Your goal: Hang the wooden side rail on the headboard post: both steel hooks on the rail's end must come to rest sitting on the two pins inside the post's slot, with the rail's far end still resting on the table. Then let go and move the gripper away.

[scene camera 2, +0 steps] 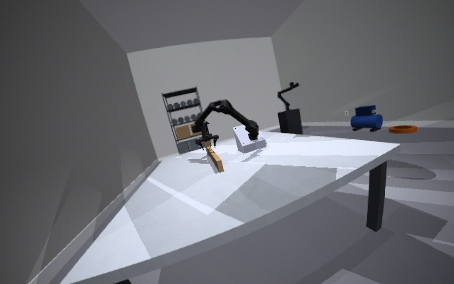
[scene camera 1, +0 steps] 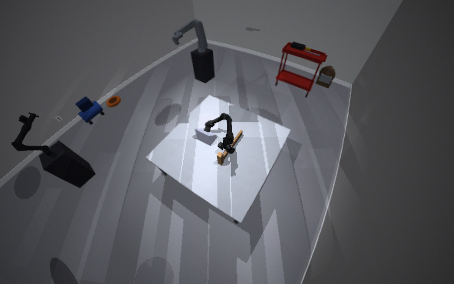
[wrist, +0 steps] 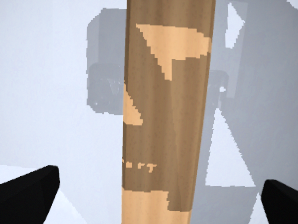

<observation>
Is the gripper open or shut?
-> Open.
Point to a wooden side rail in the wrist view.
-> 167,57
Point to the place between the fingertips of the gripper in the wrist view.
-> At 161,183
</observation>
